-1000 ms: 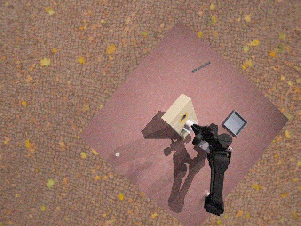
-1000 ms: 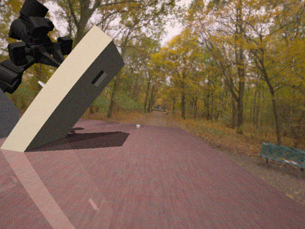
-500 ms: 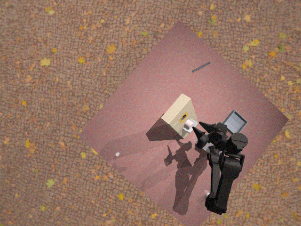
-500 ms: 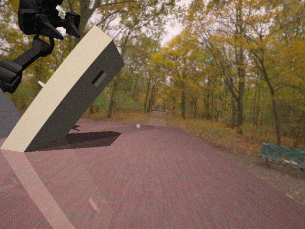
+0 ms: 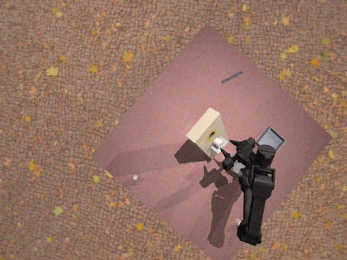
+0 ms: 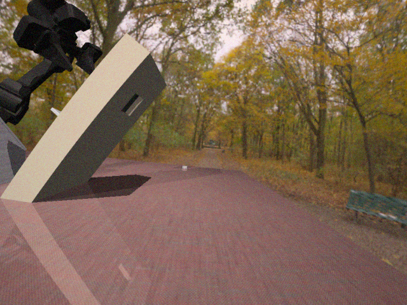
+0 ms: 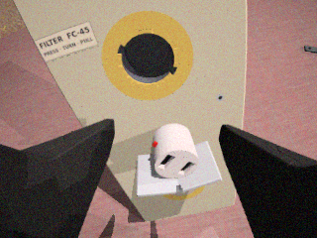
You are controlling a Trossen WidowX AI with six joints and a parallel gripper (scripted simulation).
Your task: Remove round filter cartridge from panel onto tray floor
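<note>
My gripper tip is 90 mm above the white round filter cartridge. Round my gripper tip: small white peg (160 mm ahead, 570 mm to the left, 280 mm below); grey tray (300 mm behind, 320 mm to the right, 270 mm below); service panel (40 mm ahead, 10 mm to the left, 110 mm below).
</note>
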